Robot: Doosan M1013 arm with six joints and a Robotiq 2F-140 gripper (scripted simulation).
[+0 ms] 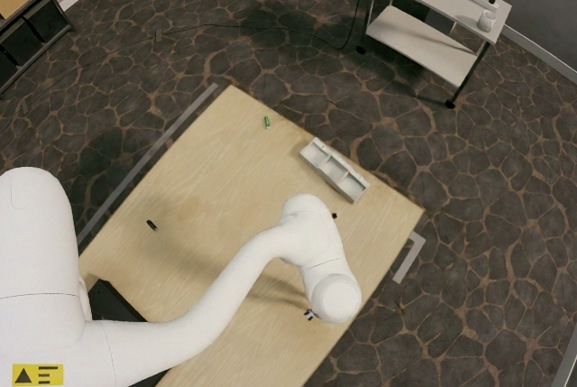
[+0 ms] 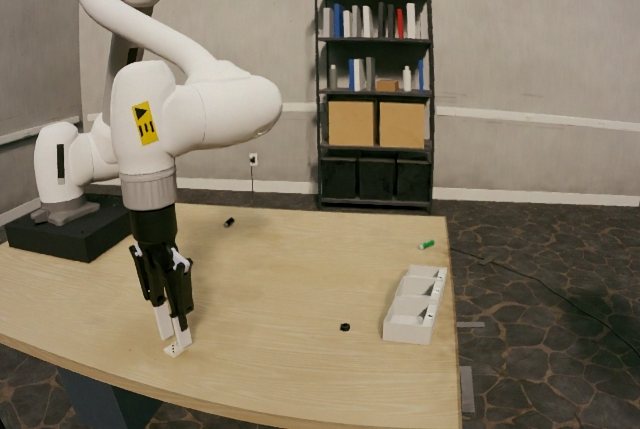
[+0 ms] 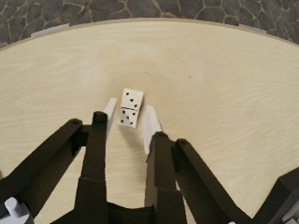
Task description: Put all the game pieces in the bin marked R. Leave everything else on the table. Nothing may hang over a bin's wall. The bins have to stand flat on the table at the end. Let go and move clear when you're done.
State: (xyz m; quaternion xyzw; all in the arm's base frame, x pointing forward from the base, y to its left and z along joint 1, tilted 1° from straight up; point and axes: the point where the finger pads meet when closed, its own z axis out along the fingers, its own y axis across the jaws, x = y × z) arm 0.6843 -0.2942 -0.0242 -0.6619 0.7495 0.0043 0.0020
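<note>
Right now the white domino is 4 cm below my hand. From my hand the other things lie so: small black ring (24 cm ahead, 18 cm to the left, 5 cm below); then white die (19 cm to the left, 16 cm behind, 4 cm below); then bin (36 cm ahead, 29 cm to the left, 3 cm below).
</note>
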